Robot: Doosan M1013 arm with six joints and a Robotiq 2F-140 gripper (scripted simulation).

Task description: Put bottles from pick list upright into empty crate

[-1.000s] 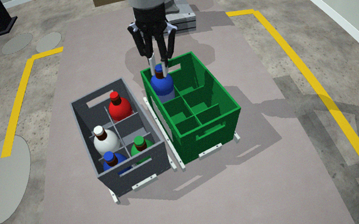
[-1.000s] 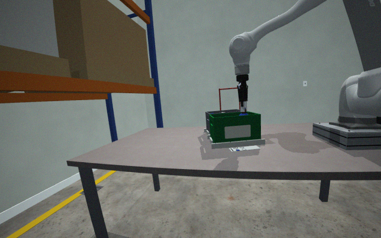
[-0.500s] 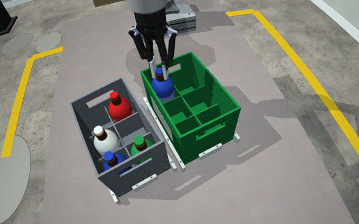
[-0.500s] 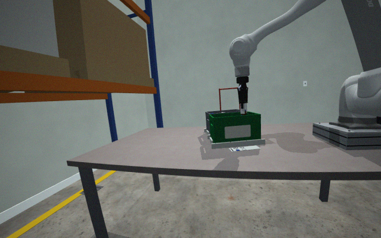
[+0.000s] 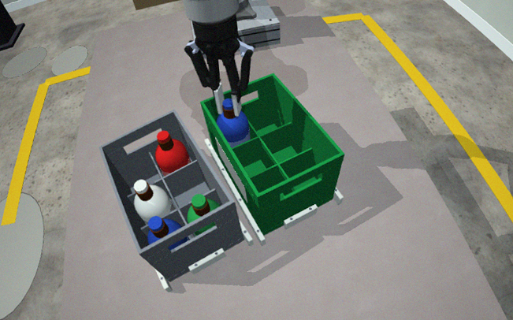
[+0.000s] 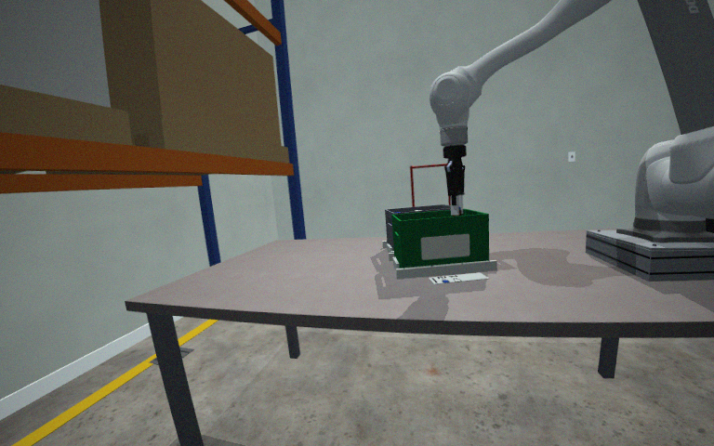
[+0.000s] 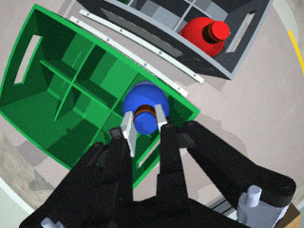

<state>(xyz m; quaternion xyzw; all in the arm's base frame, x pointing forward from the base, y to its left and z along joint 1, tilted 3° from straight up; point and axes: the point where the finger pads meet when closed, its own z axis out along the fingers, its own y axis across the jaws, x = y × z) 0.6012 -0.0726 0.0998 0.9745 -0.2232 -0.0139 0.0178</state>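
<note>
Right now the green bottle is 200 mm ahead of my hand, 110 mm below it and 90 mm to the right of it. The rest, counted from my hand: green crate (110 mm below, 70 mm ahead, 60 mm to the left); grey crate (160 mm to the right, 130 mm ahead, 110 mm below); red-label bottle (150 mm to the right, 110 mm below, 30 mm ahead).
</note>
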